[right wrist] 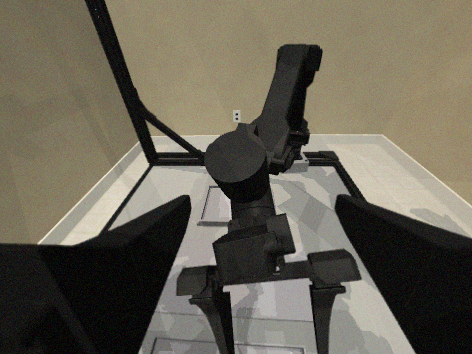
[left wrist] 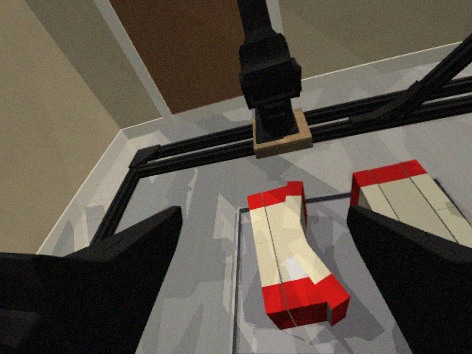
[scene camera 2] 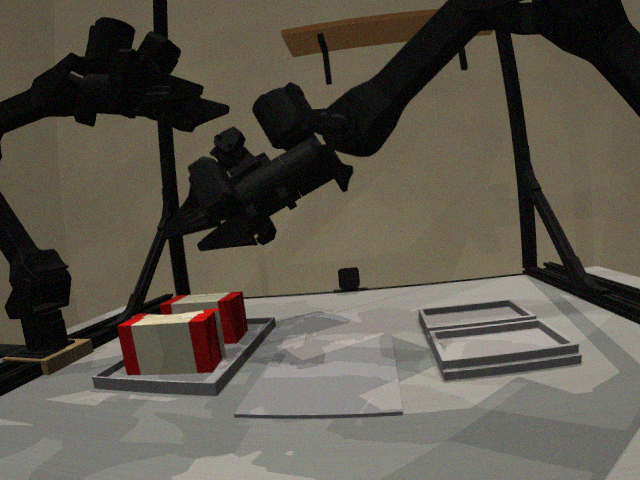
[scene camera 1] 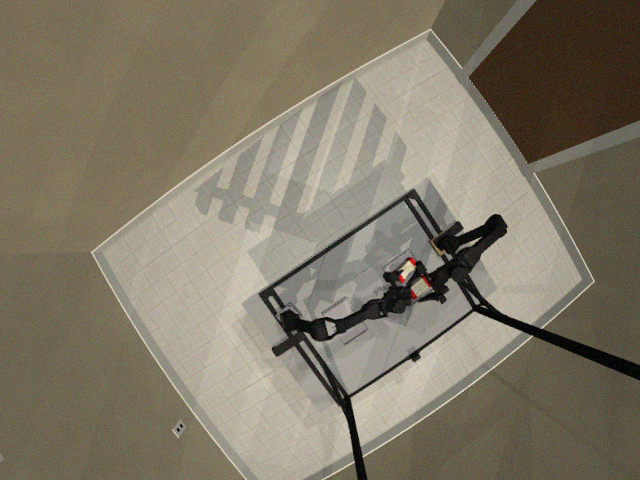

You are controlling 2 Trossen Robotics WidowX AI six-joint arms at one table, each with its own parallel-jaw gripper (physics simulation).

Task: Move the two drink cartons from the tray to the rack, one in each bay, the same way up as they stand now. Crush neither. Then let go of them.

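Seen in the pictures: left gripper, fingertip midpoint: (left wrist: 264,214) (scene camera 2: 182,242) (scene camera 1: 407,276); right gripper, fingertip midpoint: (right wrist: 262,201) (scene camera 2: 216,100) (scene camera 1: 412,293); left arm's base, origin of the base link: (scene camera 1: 288,317); right arm's base, origin of the base link: (left wrist: 278,126) (scene camera 2: 47,348) (scene camera 1: 442,243).
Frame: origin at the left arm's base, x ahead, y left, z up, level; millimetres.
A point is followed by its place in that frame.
Note:
Two cream cartons with red ends stand side by side in the grey tray (scene camera 1: 397,260) {x 620, y -152, z -38 mm} (scene camera 2: 155,386) {x 611, y -138, z -35 mm} (left wrist: 237,280) {x 607, y -141, z -34 mm}. The one with a pinched-in waist (scene camera 1: 406,269) {x 613, y -202, z 29 mm} (scene camera 2: 165,344) {x 609, y -178, z 3 mm} (left wrist: 270,240) {x 613, y -193, z 30 mm} is nearer scene camera 2; the straight-sided one (scene camera 1: 420,287) {x 609, y -321, z 30 mm} (scene camera 2: 233,317) {x 549, y -290, z 2 mm} (left wrist: 395,192) {x 633, y -316, z 30 mm} is behind it. The grey two-bay rack (scene camera 2: 511,356) {x 211, y -117, z -28 mm} (right wrist: 212,223) {x 268, y -293, z -31 mm} stands at the right in scene camera 2, both bays empty. My left gripper (scene camera 2: 181,238) {x 575, y -202, z 126 mm} (left wrist: 264,214) {x 575, y -202, z 126 mm} is open and empty, high above the tray side, tilted down. My right gripper (scene camera 2: 208,118) {x 516, y -214, z 300 mm} is open and empty, higher up.
A flat pale mat (scene camera 2: 320,395) {x 417, y -111, z -40 mm} lies between tray and rack. My two grippers are close together above the tray side, and the left arm fills the middle of the right wrist view. Black frame posts (scene camera 2: 168,170) {x 780, y -632, z 296 mm} (scene camera 2: 519,170) {x -56, y -550, z 199 mm} rise at the table's ends.

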